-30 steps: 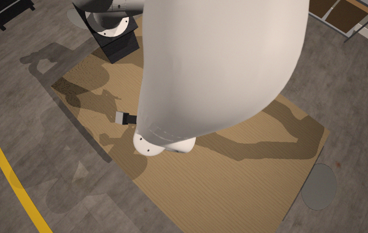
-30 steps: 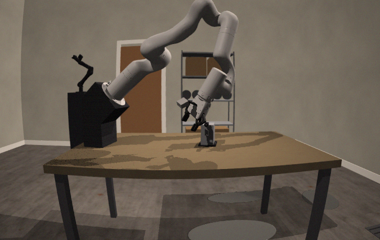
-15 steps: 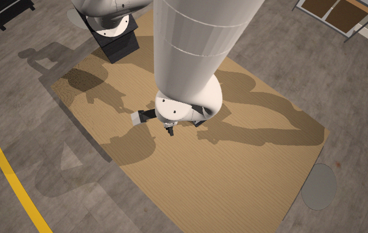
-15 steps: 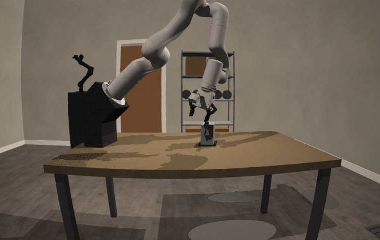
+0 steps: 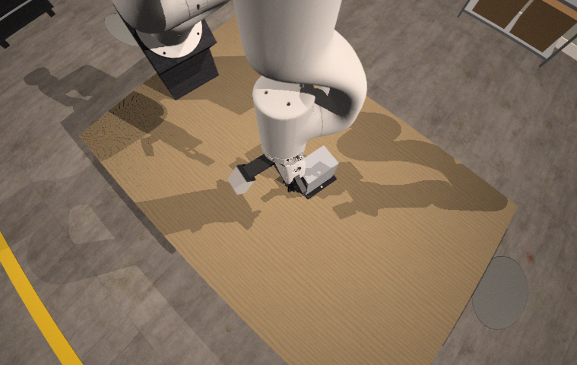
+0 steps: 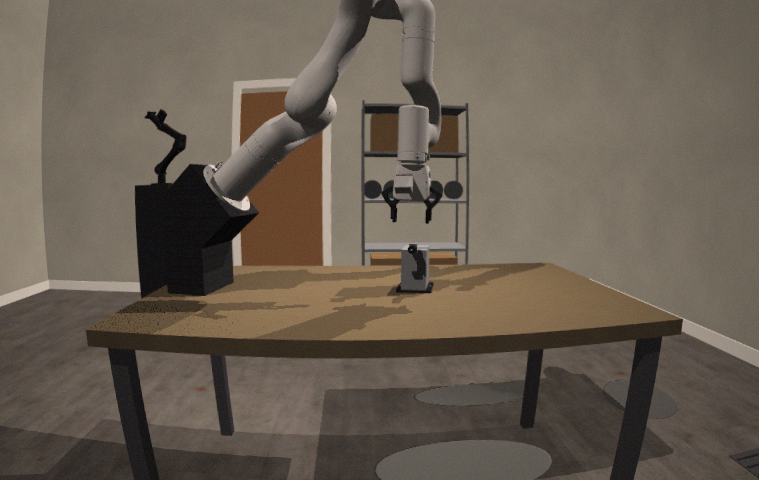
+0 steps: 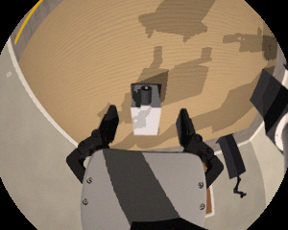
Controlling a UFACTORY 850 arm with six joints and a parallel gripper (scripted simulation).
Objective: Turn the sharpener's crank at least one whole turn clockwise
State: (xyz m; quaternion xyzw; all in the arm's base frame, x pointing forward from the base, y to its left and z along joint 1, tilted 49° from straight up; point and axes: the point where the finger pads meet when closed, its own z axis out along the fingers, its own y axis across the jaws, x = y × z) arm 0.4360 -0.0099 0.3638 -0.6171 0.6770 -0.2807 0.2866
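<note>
Now: hand 9 cm above the dark crank knob and 2 cm to the right of it.
</note>
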